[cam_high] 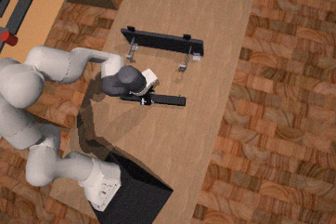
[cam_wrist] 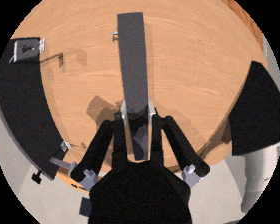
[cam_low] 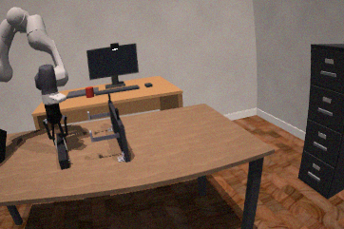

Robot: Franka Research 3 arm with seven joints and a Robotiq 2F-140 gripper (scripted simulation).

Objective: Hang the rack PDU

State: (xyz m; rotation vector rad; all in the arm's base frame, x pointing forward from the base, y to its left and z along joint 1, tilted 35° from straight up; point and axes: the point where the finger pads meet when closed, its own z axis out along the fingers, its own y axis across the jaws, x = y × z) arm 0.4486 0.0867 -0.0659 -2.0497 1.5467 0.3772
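Right now my hand is 2 cm short of the rack PDU and 2 cm above it. Also, from my hand: mounting panel (30 cm ahead, 7 cm to the left, 4 cm above).
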